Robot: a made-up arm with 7 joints.
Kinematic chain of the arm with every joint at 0, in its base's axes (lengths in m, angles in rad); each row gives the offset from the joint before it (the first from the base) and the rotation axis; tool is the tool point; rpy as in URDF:
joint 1: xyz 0 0 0.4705 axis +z
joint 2: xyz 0 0 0 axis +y
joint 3: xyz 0 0 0.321 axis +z
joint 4: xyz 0.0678 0 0 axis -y
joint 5: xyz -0.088 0 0.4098 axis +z
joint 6: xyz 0 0 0 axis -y
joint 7: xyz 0.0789 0 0 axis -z
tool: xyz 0 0 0 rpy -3.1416 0 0
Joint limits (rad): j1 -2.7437..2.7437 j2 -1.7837..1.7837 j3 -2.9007..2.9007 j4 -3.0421..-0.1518 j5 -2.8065..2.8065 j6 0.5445..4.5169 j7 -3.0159..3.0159
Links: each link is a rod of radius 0.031 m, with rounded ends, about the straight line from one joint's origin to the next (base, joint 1, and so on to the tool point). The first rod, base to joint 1, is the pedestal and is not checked.
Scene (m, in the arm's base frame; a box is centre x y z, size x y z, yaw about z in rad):
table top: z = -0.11
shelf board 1: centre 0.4 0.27 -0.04 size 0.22 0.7 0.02 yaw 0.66
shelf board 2: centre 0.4 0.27 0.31 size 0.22 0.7 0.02 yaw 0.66
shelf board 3: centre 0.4 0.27 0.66 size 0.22 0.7 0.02 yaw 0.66
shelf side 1: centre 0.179 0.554 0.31 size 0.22 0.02 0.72 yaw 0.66
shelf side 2: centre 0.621 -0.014 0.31 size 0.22 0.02 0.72 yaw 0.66
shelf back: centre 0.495 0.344 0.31 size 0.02 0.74 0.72 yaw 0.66
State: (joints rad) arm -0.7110 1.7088 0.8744 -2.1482 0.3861 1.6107 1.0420
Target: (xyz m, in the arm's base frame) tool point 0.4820 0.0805 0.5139
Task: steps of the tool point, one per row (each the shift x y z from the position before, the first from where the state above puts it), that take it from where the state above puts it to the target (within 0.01 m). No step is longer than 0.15 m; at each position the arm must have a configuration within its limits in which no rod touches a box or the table.
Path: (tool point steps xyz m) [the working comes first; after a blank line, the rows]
Joints at the target: -1.2792 1.6655 1.6676 -2.3012 0.3925 1.5060 1.0420
Straight joint move there: touches shelf board 2.

1: -0.0837 0.0098 0.0816
2: -0.0765 -0.0070 0.0986
3: -0.0750 -0.0270 0.1017
4: 0.1185 -0.0434 0.0184
5: 0.0895 -0.0929 0.0395
6: 0.0387 -0.1230 0.0572
7: 0.0523 0.0234 -0.0010
8: 0.0493 0.0376 -0.0001
9: 0.0430 0.0512 0.0011

